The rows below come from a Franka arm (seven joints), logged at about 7 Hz.
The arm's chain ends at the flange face. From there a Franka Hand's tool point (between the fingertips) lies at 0.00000 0.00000 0.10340 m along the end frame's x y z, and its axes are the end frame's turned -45 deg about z.
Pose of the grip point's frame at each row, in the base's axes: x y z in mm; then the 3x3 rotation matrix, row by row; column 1 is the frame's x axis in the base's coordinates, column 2 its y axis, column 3 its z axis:
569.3 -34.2 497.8; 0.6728 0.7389 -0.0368; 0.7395 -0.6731 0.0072; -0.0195 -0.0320 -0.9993
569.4 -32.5 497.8; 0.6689 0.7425 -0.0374; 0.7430 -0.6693 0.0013; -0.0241 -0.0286 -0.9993
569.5 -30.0 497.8; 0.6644 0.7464 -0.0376; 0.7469 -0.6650 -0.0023; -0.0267 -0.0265 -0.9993
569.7 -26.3 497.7; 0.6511 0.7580 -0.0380; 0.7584 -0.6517 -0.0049; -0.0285 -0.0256 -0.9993
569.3 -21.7 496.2; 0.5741 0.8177 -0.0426; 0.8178 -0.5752 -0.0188; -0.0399 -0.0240 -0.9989
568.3 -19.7 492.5; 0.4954 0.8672 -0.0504; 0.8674 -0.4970 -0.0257; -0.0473 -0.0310 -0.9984
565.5 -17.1 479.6; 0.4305 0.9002 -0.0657; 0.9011 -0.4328 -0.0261; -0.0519 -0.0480 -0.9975
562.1 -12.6 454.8; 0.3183 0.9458 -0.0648; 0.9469 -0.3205 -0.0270; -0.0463 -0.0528 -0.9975
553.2 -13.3 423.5; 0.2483 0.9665 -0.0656; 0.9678 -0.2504 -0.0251; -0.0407 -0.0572 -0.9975
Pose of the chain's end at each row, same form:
573.1 -34.9 601.1; 0.9982 0.0467 -0.0368; 0.0470 -0.9989 0.0072; -0.0364 -0.0088 -0.9993
573.3 -32.6 601.1; 0.9980 0.0520 -0.0374; 0.0521 -0.9986 0.0013; -0.0373 -0.0032 -0.9993
573.4 -29.8 601.1; 0.9976 0.0580 -0.0376; 0.0579 -0.9984 -0.0023; -0.0376 0.0001 -0.9993
573.6 -25.8 601.0; 0.9964 0.0756 -0.0380; 0.0754 -0.9971 -0.0049; -0.0383 0.0021 -0.9993
573.7 -19.8 599.5; 0.9842 0.1723 -0.0426; 0.1715 -0.9850 -0.0188; -0.0452 0.0112 -0.9989
573.5 -17.0 595.7; 0.9635 0.2629 -0.0504; 0.2619 -0.9648 -0.0257; -0.0554 0.0115 -0.9984
572.3 -14.4 582.7; 0.9409 0.3321 -0.0657; 0.3311 -0.9432 -0.0261; -0.0706 0.0028 -0.9975
568.8 -9.8 557.9; 0.8939 0.4437 -0.0648; 0.4429 -0.8962 -0.0270; -0.0701 -0.0046 -0.9975
560.0 -10.7 526.6; 0.8590 0.5078 -0.0656; 0.5073 -0.8614 -0.0251; -0.0692 -0.0117 -0.9975

